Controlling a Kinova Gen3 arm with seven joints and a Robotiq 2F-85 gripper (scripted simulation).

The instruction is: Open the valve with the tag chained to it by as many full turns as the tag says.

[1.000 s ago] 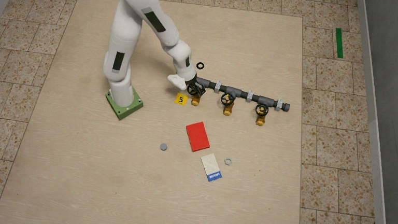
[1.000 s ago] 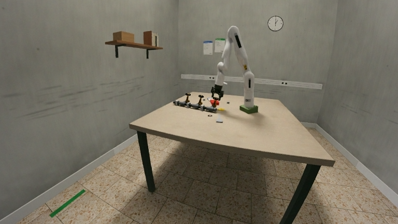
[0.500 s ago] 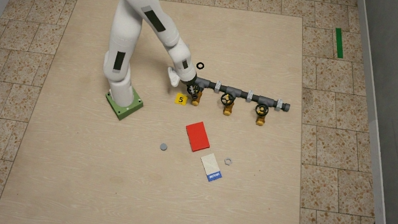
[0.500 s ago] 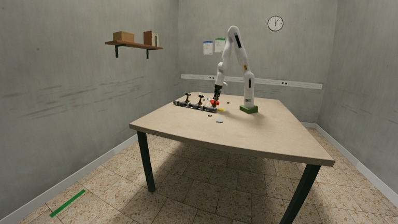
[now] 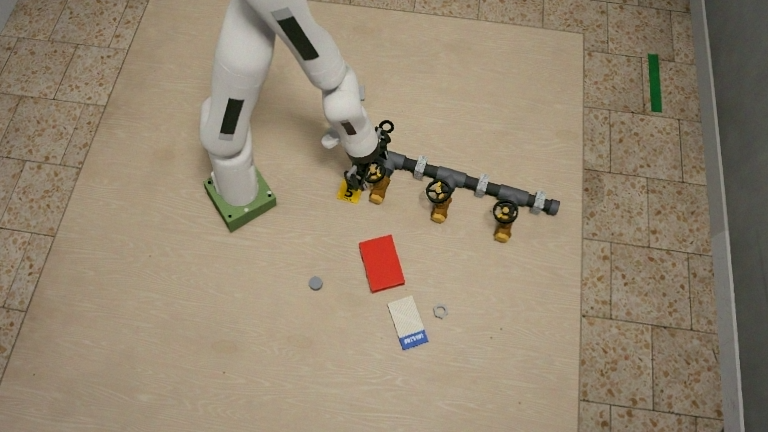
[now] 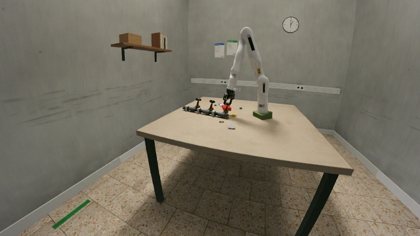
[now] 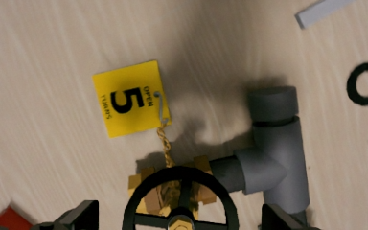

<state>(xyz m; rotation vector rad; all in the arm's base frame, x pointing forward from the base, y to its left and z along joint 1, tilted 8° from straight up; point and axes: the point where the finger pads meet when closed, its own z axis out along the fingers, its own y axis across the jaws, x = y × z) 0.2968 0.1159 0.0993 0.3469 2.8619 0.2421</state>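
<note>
My hand is 11 cm above the yellow tag, 6 cm past it and 1 cm to the left of it. Also, from my hand: blue card (29 cm to the right, 18 cm ahead, 10 cm below); red block (18 cm to the right, 10 cm below, 8 cm ahead); grey disc (27 cm to the right, 10 cm below, 5 cm behind).
</note>
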